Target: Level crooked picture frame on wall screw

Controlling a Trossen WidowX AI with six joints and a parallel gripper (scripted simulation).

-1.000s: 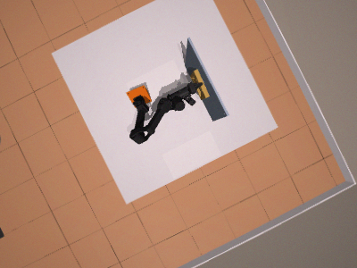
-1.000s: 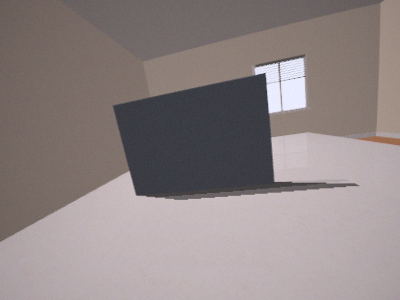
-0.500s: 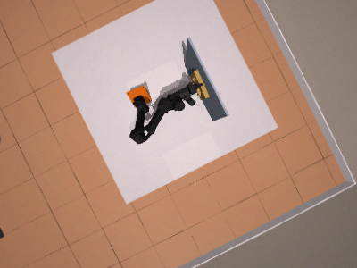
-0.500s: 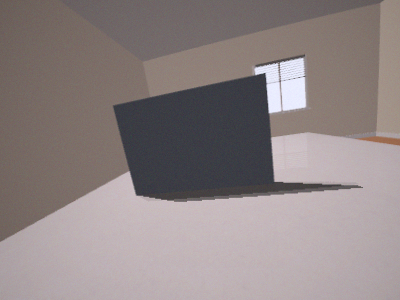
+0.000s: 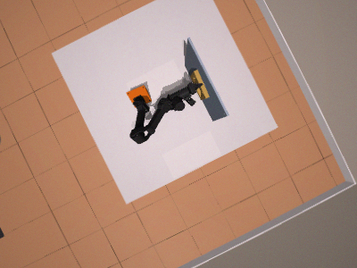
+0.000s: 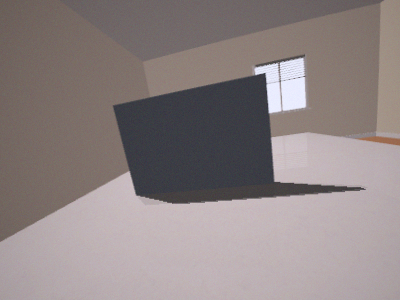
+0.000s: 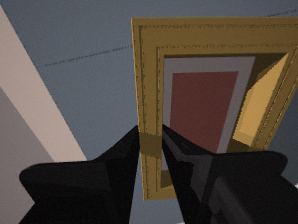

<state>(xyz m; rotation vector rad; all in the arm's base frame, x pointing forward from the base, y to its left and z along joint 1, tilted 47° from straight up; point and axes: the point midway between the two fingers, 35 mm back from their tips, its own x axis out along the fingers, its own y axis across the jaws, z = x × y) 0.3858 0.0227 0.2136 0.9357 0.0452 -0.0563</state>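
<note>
Now: gripper tip 1 cm to the right of the picture frame and 5 cm above it. Round my gripper tip: wall panel (2 cm ahead, 7 cm below).
</note>
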